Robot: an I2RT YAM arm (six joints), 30 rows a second.
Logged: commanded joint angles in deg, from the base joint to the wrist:
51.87, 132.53, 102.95, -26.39, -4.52, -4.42
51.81, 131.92, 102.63, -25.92, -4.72, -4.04
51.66, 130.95, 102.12, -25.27, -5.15, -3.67
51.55, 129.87, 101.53, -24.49, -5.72, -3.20
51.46, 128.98, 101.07, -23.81, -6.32, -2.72
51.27, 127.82, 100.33, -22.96, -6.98, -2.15
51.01, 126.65, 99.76, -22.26, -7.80, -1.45
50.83, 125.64, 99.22, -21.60, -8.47, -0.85
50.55, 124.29, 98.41, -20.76, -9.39, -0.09
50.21, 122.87, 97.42, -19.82, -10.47, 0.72
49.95, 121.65, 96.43, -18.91, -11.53, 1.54
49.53, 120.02, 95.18, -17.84, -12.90, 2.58
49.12, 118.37, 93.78, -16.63, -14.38, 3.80
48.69, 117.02, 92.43, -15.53, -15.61, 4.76
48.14, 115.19, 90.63, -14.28, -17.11, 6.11
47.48, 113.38, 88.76, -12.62, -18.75, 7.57
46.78, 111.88, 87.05, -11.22, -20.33, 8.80
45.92, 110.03, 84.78, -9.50, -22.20, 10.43
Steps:
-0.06, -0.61, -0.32, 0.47, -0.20, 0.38
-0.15, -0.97, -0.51, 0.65, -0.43, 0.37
-0.11, -1.08, -0.59, 0.78, -0.57, 0.47
-0.09, -0.89, -0.46, 0.68, -0.60, 0.48
-0.19, -1.16, -0.74, 0.85, -0.66, 0.57
-0.26, -1.17, -0.57, 0.70, -0.82, 0.70
-0.18, -1.01, -0.54, 0.66, -0.67, 0.60
-0.28, -1.35, -0.81, 0.84, -0.92, 0.76
-0.34, -1.42, -0.99, 0.94, -1.08, 0.81
-0.26, -1.22, -0.99, 0.91, -1.06, 0.82
-0.42, -1.63, -1.25, 1.07, -1.37, 1.04
-0.41, -1.65, -1.40, 1.21, -1.48, 1.22
-0.43, -1.35, -1.35, 1.10, -1.23, 0.96
-0.55, -1.83, -1.80, 1.25, -1.50, 1.35
-0.66, -1.81, -1.87, 1.66, -1.64, 1.46
-0.70, -1.50, -1.71, 1.40, -1.58, 1.23
-0.86, -1.85, -2.27, 1.72, -1.87, 1.63

